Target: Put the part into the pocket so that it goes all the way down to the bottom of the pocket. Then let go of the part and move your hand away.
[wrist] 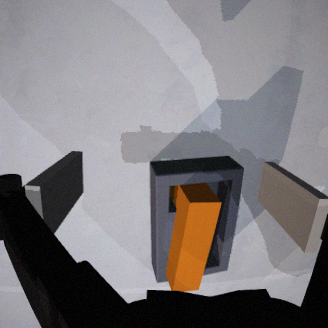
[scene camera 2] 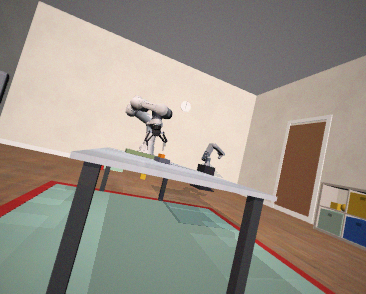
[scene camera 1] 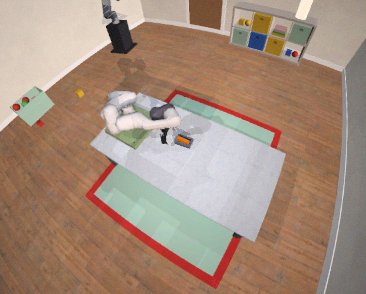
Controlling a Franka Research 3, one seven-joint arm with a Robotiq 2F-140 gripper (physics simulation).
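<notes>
An orange bar-shaped part (scene camera 1: pixel 183 140) (scene camera 2: pixel 161 156) (wrist: pixel 196 245) stands up above the rim of a dark grey block with a rectangular pocket (scene camera 2: pixel 162 161) (wrist: pixel 156 220). In the wrist view the part lies askew to the pocket, with dark gaps showing on both sides, and covers some of the near rim. Its underside is hidden. My gripper (scene camera 1: pixel 167 137) (scene camera 2: pixel 155 144) (wrist: pixel 173 176) is open and empty. Its fingers hang above the table, and in the wrist view its pads are well apart on the left and right of the block.
The block stands on a light grey table (scene camera 1: pixel 225 175) (scene camera 2: pixel 200 182). A green base plate (scene camera 1: pixel 131 140) (scene camera 2: pixel 139 153) lies under the arm's base, near the block. A cube shelf (scene camera 1: pixel 266 9) stands by the far wall. A second arm stands on a black pedestal (scene camera 1: pixel 120 37) (scene camera 2: pixel 206 170) away from the table.
</notes>
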